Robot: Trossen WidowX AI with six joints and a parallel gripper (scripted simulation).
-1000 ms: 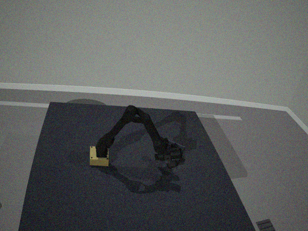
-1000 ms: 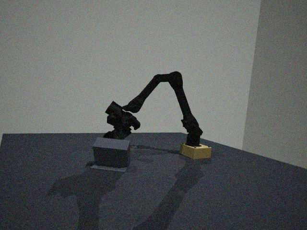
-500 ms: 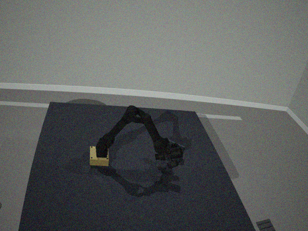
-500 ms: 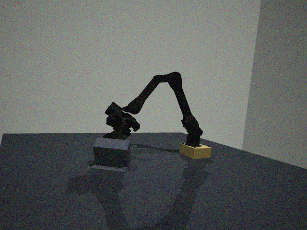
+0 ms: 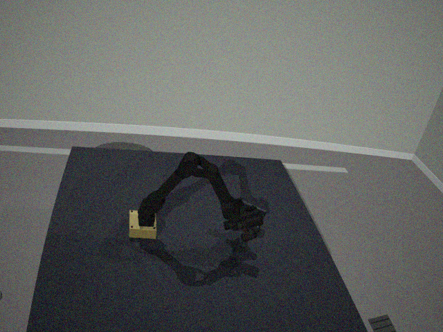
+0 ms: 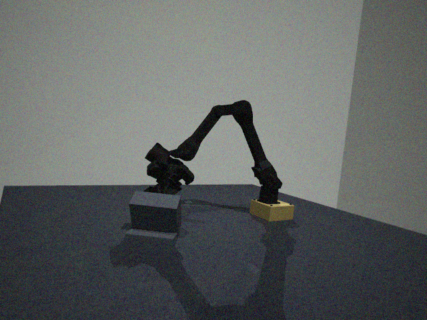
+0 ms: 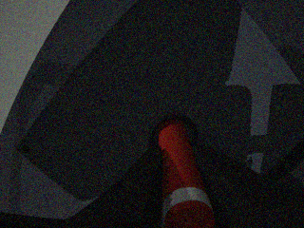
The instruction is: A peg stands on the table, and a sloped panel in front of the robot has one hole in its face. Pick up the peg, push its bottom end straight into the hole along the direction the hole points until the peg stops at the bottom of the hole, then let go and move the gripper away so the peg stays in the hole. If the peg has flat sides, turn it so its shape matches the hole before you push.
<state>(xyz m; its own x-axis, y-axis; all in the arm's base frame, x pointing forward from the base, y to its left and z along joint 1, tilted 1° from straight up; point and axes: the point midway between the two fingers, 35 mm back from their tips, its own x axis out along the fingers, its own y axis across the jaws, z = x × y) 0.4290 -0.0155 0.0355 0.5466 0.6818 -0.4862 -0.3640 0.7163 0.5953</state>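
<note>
The dark sloped panel lies 3 cm to the left of my gripper tip, 2 cm below it and 2 cm ahead of it. Also, from my gripper tip: red peg (1 cm to the right, 1 cm behind, 1 cm above).
</note>
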